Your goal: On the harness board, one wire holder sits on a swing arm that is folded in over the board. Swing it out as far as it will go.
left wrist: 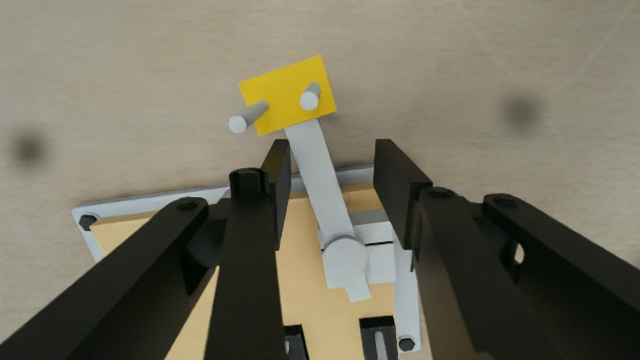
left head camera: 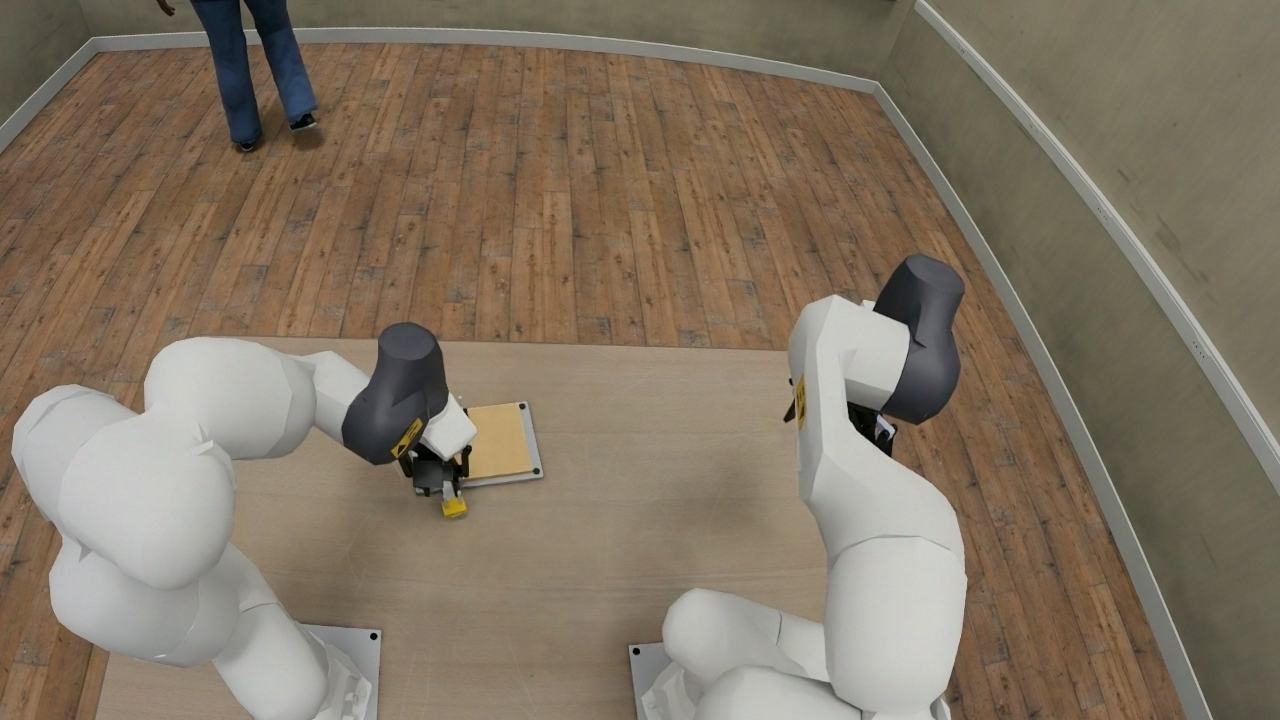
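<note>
The harness board is tan on a grey base plate. The grey swing arm runs from its round pivot across the board's near edge. It is nearly square to that edge, leaning slightly in the left wrist view. The yellow wire holder, with two grey pegs, is past the edge, over the table. My left gripper is open, with the swing arm between its fingers and a gap on each side. My right gripper is partly hidden by its arm and looks open, away from the board.
The wooden table extends around the board. Black holders with grey pegs stand on the board near its bolted corner. The right arm stands at the right side of the table. A person stands on the floor beyond.
</note>
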